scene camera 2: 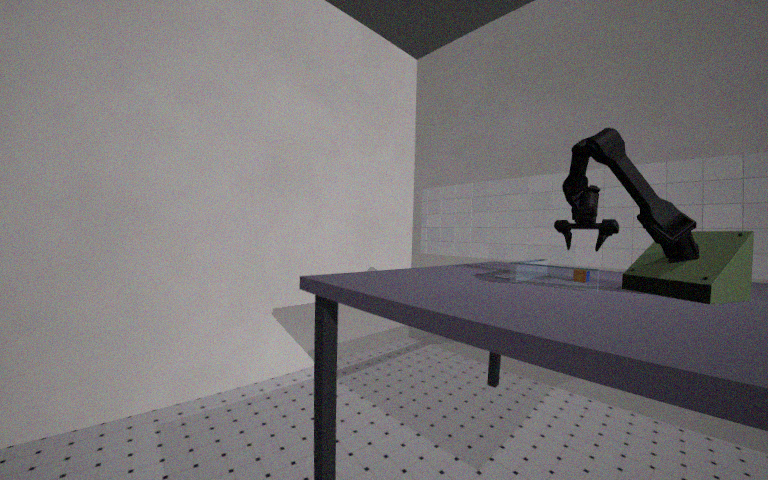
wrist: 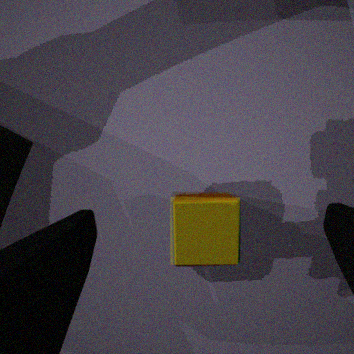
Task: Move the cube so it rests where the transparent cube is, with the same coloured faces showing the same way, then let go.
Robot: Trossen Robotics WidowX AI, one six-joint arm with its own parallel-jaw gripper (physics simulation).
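Pixels of known places: gripper, between the fingertips: (scene camera 2: 581, 250) (wrist: 212, 219); arm's base, origin of its link: (scene camera 2: 683, 254).
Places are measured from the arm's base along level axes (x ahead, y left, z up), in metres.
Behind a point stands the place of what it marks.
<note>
The cube (scene camera 2: 580, 275) (wrist: 206, 233) rests on the table, inside a see-through walled area. In the scene view it shows an orange face and a narrow blue face; in the wrist view its yellow face is on top, with a sliver of orange along the upper edge. The transparent cube (wrist: 172, 232) {y -0.007, x 0.245, z -0.068 m} shows as a thin pale rim along the yellow face's left and upper edges, almost coinciding with the cube, same colours where visible. Its other faces are hidden. My gripper (scene camera 2: 583, 249) {y 0.014, x 0.259, z -0.003 m} (wrist: 212, 219) {y 0.014, x 0.259, z -0.003 m} is open and empty, pointing down, well above the cube, whose top shows between the fingertips.
Low clear panels (scene camera 2: 529, 271) {y 0.223, x 0.324, z -0.070 m} stand on the purple table (scene camera 2: 430, 288) {y 0.553, x 0.400, z -0.108 m} around the cube. The green wedge-shaped base (scene camera 2: 730, 277) {y 0.049, x -0.097, z -0.049 m} of the arm stands to the right of the cube in the scene view. Shadows of the arm fall across the table.
</note>
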